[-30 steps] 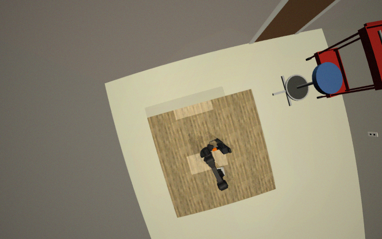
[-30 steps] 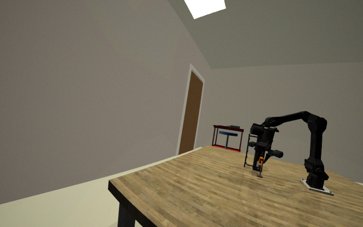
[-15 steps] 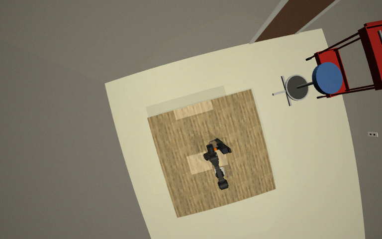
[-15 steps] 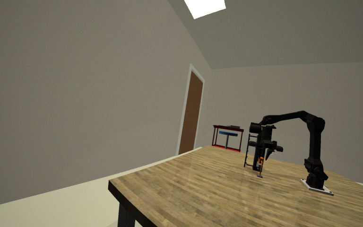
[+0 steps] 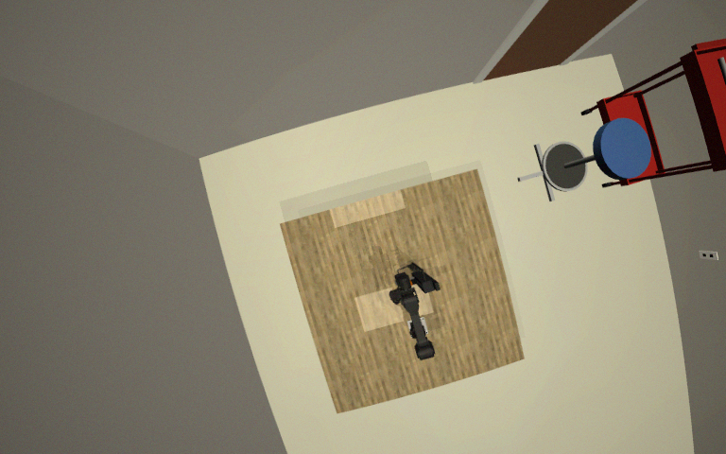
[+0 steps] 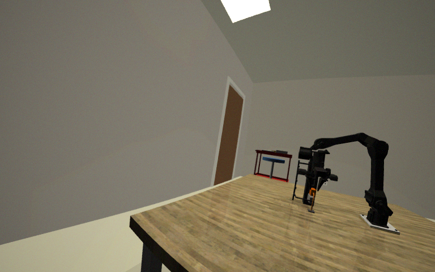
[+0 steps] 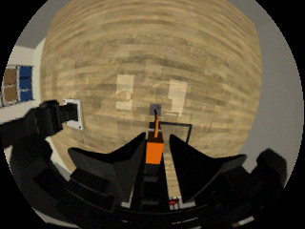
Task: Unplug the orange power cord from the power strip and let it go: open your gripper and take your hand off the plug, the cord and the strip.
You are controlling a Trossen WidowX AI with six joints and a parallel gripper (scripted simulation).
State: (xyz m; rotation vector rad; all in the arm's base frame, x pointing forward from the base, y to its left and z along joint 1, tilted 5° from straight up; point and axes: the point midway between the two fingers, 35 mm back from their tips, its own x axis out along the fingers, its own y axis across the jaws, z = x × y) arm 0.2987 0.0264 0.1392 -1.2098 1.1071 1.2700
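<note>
Now: the orange plug 1 cm ahead of my gripper tip, 5 cm to the right of it and 1 cm below it.
</note>
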